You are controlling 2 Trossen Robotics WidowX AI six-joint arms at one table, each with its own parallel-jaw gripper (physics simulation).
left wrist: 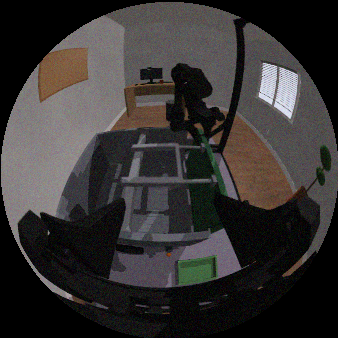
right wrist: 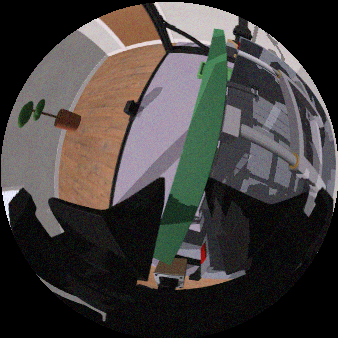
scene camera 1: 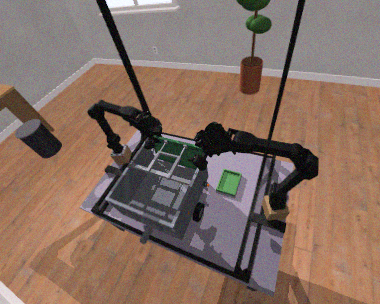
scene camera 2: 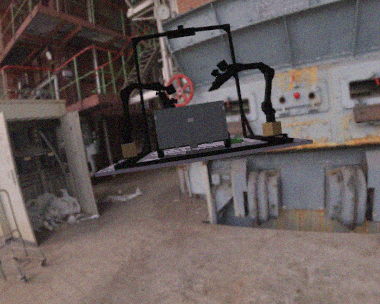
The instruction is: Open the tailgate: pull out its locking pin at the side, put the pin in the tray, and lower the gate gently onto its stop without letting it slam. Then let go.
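Places are measured from the left arm's base along level axes (x ahead, y left, z up), in metres.
Pixels of known places: left gripper, fingertip midpoint: (left wrist: 169, 201) (scene camera 1: 192, 152) (scene camera 2: 209, 90); right gripper, fingertip midpoint: (right wrist: 184, 182) (scene camera 1: 161, 140); left arm's base, link origin: (scene camera 1: 276, 203) (scene camera 2: 271, 122); right arm's base, link origin: (right wrist: 168, 281) (scene camera 1: 118, 149) (scene camera 2: 127, 143).
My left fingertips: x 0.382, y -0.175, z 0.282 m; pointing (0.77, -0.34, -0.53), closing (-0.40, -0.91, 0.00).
Note:
Ahead of a thing's pixels: the offset from my left fingertips to its top centre. "pt": to the spot under its first point.
The green tailgate (scene camera 1: 172, 147) (left wrist: 202, 200) (right wrist: 200, 130) stands upright at the far end of the grey trailer (scene camera 1: 176, 220) (scene camera 2: 190, 127) (left wrist: 165, 237). My right gripper (scene camera 1: 152, 142) (scene camera 2: 172, 97) (right wrist: 184, 182) is shut on the tailgate at its end on the left of scene camera 1. My left gripper (scene camera 1: 200, 150) (scene camera 2: 215, 77) (left wrist: 169, 201) is open and empty, above the trailer's side near the gate's other end. The green tray {dx -0.177, dy -0.038, dz -0.376 m} (scene camera 1: 229, 183) (left wrist: 197, 271) (right wrist: 202, 70) lies beside the trailer and looks empty. I cannot make out the locking pin.
Pale rails {pt dx +0.117, dy -0.007, dz -0.109 m} (scene camera 1: 172, 167) (left wrist: 167, 180) cross the trailer's top. A small orange spot {pt dx -0.045, dy +0.028, dz -0.276 m} (scene camera 1: 207, 185) (left wrist: 168, 254) shows low at the trailer's side, between it and the tray. A black wheel {dx +0.022, dy +0.148, dz -0.294 m} (scene camera 1: 198, 211) stands at that side. Black frame posts (scene camera 1: 287, 70) (left wrist: 239, 75) rise beside the table.

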